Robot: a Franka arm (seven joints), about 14 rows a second.
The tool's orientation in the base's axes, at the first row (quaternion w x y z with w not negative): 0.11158 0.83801 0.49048 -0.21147
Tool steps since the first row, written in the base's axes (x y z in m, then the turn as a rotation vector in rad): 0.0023 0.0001 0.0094 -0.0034 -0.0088 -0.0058; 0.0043 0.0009 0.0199 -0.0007 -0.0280 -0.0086; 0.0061 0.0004 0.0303 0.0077 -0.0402 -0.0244; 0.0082 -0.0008 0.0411 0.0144 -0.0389 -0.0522; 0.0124 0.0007 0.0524 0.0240 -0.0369 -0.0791; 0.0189 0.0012 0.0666 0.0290 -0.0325 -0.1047; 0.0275 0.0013 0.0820 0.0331 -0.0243 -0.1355
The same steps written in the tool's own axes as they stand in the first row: -0.0033 0.0018 -0.0089 -0.0056 0.0015 0.0094; -0.0067 0.0029 -0.0190 -0.0180 0.0134 0.0188; -0.0111 0.0045 -0.0285 -0.0165 0.0270 0.0356; -0.0162 0.0067 -0.0381 0.0003 0.0328 0.0580; -0.0184 0.0094 -0.0497 0.0184 0.0407 0.0787; -0.0218 0.0145 -0.0641 0.0358 0.0434 0.0984; -0.0252 0.0216 -0.0799 0.0582 0.0435 0.1215
